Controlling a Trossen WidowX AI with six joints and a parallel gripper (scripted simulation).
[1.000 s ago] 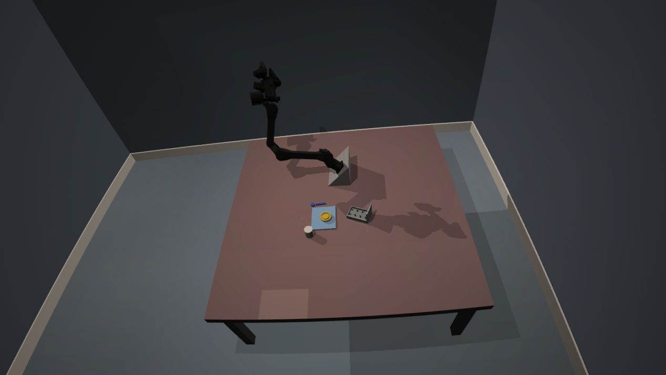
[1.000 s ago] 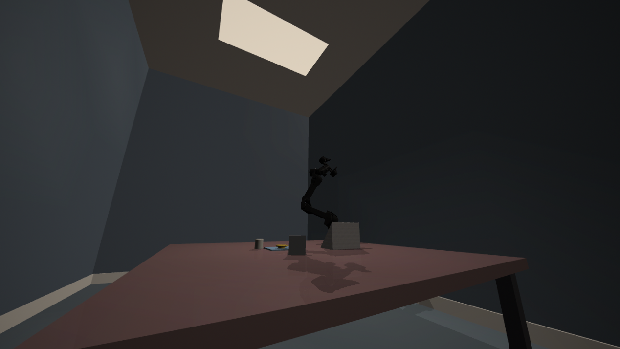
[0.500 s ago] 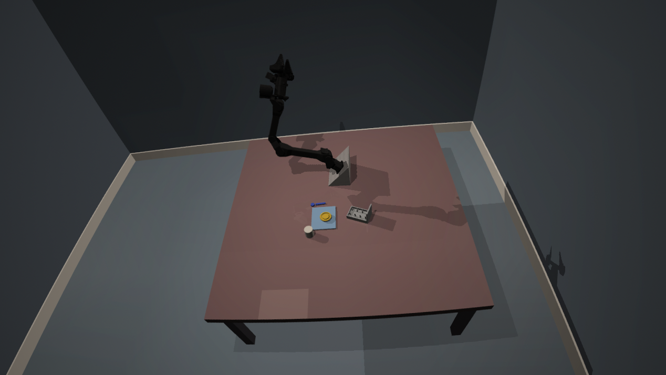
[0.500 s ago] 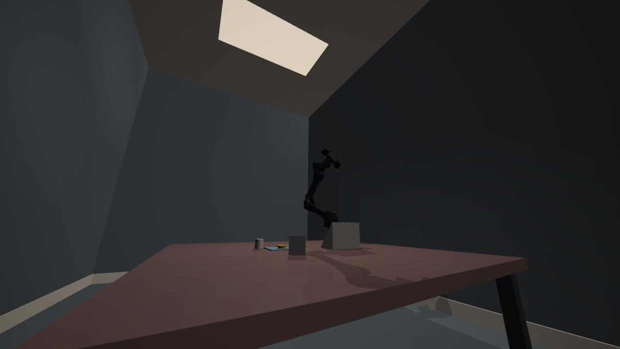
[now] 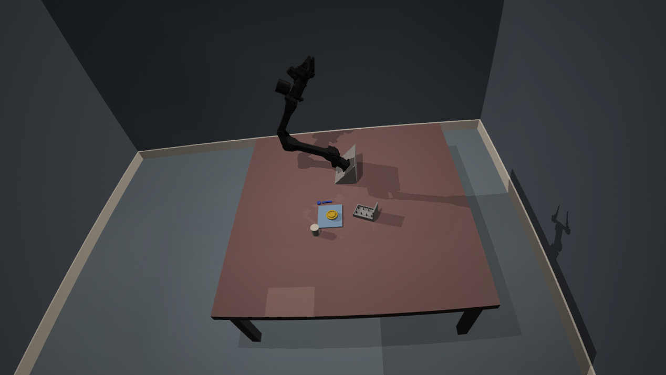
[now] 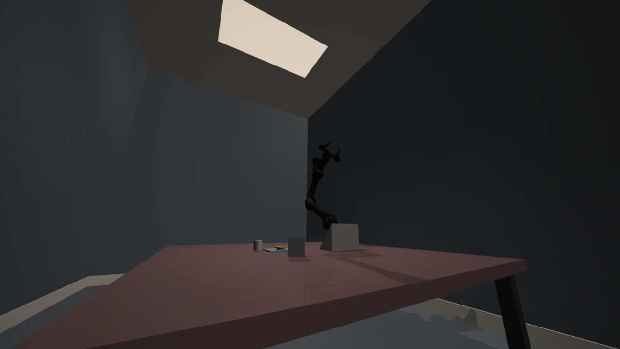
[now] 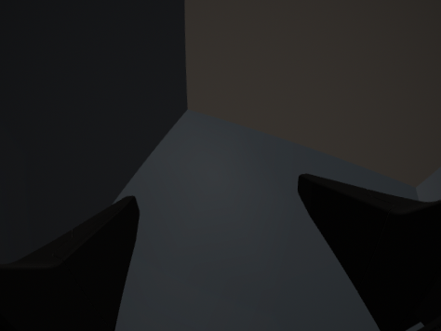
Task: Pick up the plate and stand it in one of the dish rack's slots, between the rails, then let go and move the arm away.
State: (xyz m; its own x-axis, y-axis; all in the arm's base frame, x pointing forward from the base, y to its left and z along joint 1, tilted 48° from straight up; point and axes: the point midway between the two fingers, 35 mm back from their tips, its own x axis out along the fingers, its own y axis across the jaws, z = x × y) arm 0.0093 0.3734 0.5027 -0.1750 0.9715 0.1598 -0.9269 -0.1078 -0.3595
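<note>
The yellow plate is 700 mm below my gripper tip, 400 mm ahead of it and 30 mm to the right of it. Also, from my gripper tip: blue mat 720 mm below, 400 mm ahead, 40 mm to the right; grey dish rack 690 mm below, 420 mm ahead, 150 mm to the left; blue spoon 710 mm below, 300 mm ahead, 70 mm to the right.
</note>
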